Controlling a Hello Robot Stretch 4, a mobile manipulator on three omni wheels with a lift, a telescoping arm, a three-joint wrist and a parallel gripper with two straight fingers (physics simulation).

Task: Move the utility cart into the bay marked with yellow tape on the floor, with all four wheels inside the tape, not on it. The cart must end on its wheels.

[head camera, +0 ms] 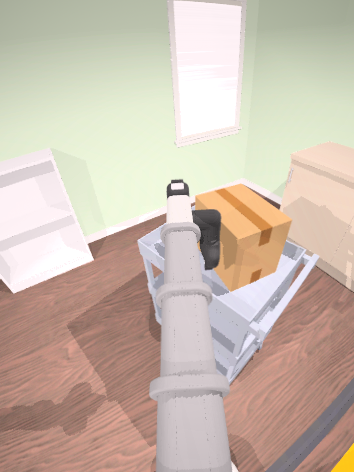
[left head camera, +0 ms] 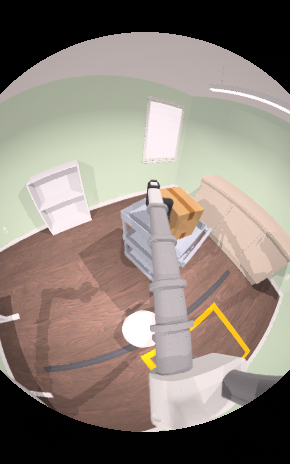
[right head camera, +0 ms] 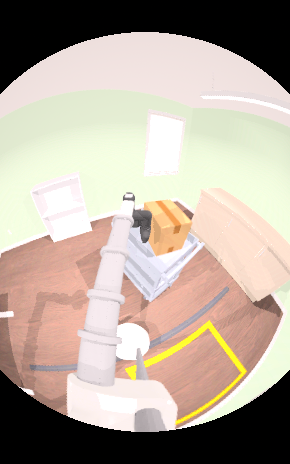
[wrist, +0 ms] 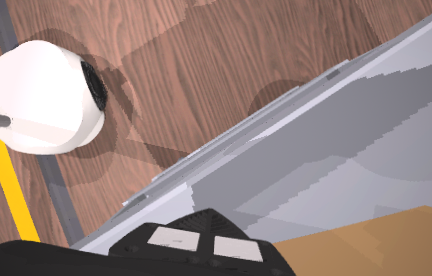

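Seen in the pictures: gripper, fingertip midpoint: [head camera: 208,269] [right head camera: 143,242] [wrist: 208,227]; robot's base, origin of the base link: [left head camera: 141,327] [right head camera: 128,340].
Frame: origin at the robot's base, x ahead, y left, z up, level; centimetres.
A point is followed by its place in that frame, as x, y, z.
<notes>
The light grey utility cart [head camera: 235,310] @(51.5, -16.8, 83.6) [left head camera: 132,220] @(80.0, 9.8, 83.0) [right head camera: 145,270] @(69.1, -12.7, 44.4) [wrist: 350,110] @(80.0, 3.8, 76.6) stands upright and apart from the yellow tape. A cardboard box [head camera: 255,255] @(67.4, -26.5, 93.2) [left head camera: 187,215] @(67.1, -25.9, 102.0) [right head camera: 170,230] @(66.7, -24.8, 100.9) [wrist: 370,245] @(81.7, -11.3, 82.6) sits in its top tray. Its wheels are mostly hidden. The yellow tape of the bay [head camera: 345,462] @(6.0, -77.1, -2.7) [left head camera: 231,329] @(-29.0, -120.7, -2.7) [right head camera: 227,347] @(-26.9, -121.8, -2.6) [wrist: 18,200] @(-12.8, -44.5, -2.7) shows on the floor, partly behind my arm in the left head view. My black gripper [head camera: 212,257] [right head camera: 145,235] [wrist: 208,227] @(63.2, -8.7, 92.0) is shut and holds nothing. It is over the top tray, beside the box's left side; contact cannot be told.
A dark strip [head camera: 310,430] @(22.3, -63.9, -2.1) [left head camera: 212,290] @(36.6, -99.3, -2.0) [right head camera: 200,310] @(34.5, -86.7, -1.9) [wrist: 60,195] @(6.0, -38.4, -1.4) crosses the floor between cart and bay. A white rounded body [left head camera: 137,327] @(1.6, 5.0, 18.7) [right head camera: 132,341] @(0.3, -4.4, 18.7) [wrist: 45,100] @(5.3, -0.2, 18.7) stands near the strip. A beige cabinet [head camera: 320,200] @(151.7, -109.0, 60.9) is right of the cart, a white bookshelf [head camera: 67,220] @(186.8, 109.1, 34.2) left.
</notes>
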